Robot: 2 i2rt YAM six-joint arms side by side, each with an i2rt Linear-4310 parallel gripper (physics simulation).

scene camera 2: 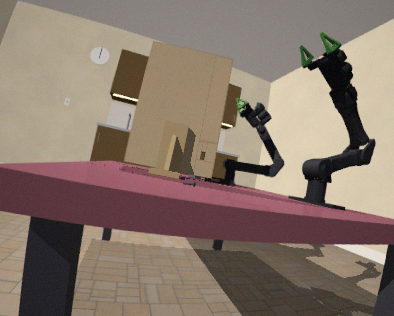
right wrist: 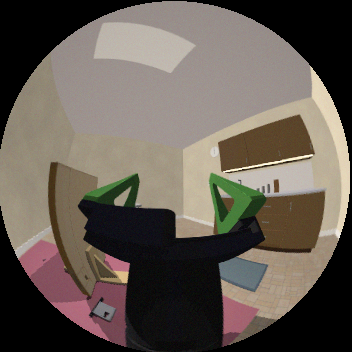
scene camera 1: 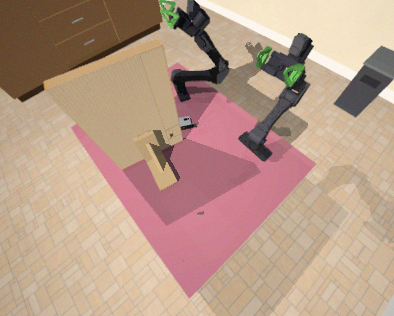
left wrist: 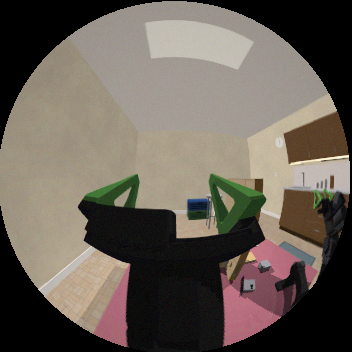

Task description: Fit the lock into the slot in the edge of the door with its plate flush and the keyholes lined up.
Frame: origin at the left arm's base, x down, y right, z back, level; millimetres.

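Seen in the pictures: left gripper, between the fingertips: [scene camera 2: 310, 39] [scene camera 1: 271, 62] [left wrist: 173, 177]; right gripper, between the fingertips: [scene camera 2: 237, 101] [right wrist: 173, 176] [scene camera 1: 159, 5]; left arm's base, origin of its link: [scene camera 2: 313, 203] [scene camera 1: 254, 146]; right arm's base, origin of its link: [scene camera 1: 181, 90].
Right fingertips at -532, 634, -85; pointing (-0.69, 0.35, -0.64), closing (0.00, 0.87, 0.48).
Observation:
Offsets run from my right fingertips to a thing's top centre, as dx, dy, dz. "pt": to the spot under its first point.
The tall wooden door {-50, -290, -384} [scene camera 1: 115, 100] [scene camera 2: 180, 90] [right wrist: 75, 215] stands upright on the pink table top [scene camera 1: 200, 265] [scene camera 2: 125, 207], with a keyhole {pt +449, -317, -251} [scene camera 1: 171, 135] [scene camera 2: 203, 154] low in its face near the slotted edge. The grey lock {+505, -242, -117} [scene camera 1: 185, 121] [left wrist: 249, 285] [right wrist: 105, 310] lies flat on the table beside that edge, apart from it, keyhole up, its dark plate along one side. My left gripper [scene camera 1: 279, 65] [scene camera 2: 312, 41] [left wrist: 173, 177] is open, empty and high above the table. My right gripper [scene camera 1: 168, 14] [scene camera 2: 241, 104] [right wrist: 173, 176] is also open, empty and raised. The slot's opening is hard to make out.
A wooden bracket [scene camera 1: 162, 177] [right wrist: 100, 262] stands against the door's foot. A small dark thing, perhaps a key {+521, -726, -389} [scene camera 1: 200, 213] [scene camera 2: 189, 184], lies on the table. A grey block {+496, -56, -201} [left wrist: 264, 265] lies beyond the lock in the left wrist view. Kitchen cabinets [scene camera 1: 65, 35] stand behind.

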